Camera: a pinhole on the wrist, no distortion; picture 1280 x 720 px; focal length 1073.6 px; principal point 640.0 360.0 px. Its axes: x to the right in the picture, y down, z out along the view. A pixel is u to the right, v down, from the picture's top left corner.
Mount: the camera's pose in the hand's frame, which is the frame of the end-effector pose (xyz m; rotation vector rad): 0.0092 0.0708 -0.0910 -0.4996 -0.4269 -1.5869
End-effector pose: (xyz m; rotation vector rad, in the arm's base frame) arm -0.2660 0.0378 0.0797 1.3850 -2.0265 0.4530
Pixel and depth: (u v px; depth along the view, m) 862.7 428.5 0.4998
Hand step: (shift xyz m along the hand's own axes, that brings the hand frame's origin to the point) 0.0670 0.2576 0.3816
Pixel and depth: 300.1 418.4 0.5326
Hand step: 0.0795 0.5022 0.2581
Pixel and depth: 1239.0 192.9 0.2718
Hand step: -0.0235 0.0977 0.2202
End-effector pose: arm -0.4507 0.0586 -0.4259 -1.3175 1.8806 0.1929
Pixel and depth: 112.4 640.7 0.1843
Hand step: 0.0732 0.2440 0.0110
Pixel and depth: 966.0 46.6 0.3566
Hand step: -0.0777 0.1851 0.2683
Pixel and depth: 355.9 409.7 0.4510
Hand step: 0.0639 0.4169 0.2177
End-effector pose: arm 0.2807 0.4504 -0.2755 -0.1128 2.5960 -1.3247
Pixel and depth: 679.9 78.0 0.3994
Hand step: -0.0713 0.2864 0.2522
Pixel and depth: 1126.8 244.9 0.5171
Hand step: -0.0255 0.1650 0.4706
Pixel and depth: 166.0 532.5 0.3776
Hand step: 0.1014 0.4128 0.1294
